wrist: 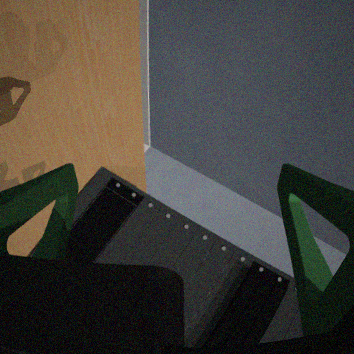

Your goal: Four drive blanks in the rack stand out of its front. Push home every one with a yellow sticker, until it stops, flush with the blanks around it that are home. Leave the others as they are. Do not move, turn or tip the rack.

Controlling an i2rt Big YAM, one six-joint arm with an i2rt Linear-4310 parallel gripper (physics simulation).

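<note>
The rack (pixel 160 242), as far as it shows, is a dark grey body lying slantwise across the lower part of the view, with a row of small pale dots along its upper right edge. Two black strips run across it, one near its left end and one near its right end. No yellow sticker can be made out, and I cannot tell which blanks stand out. My gripper (pixel 177 174) is open, its two green fingers wide apart with nothing between them. The fingers overlap the left and right ends of the rack in the view. The black gripper body hides the lower left part of the rack.
A wooden table top (pixel 100 65) lies at the upper left, with brown shadows on it. A blue-grey surface (pixel 250 100) fills the upper right, bordered by a thin pale edge at its left. A lighter grey band (pixel 200 192) runs along the rack's dotted edge.
</note>
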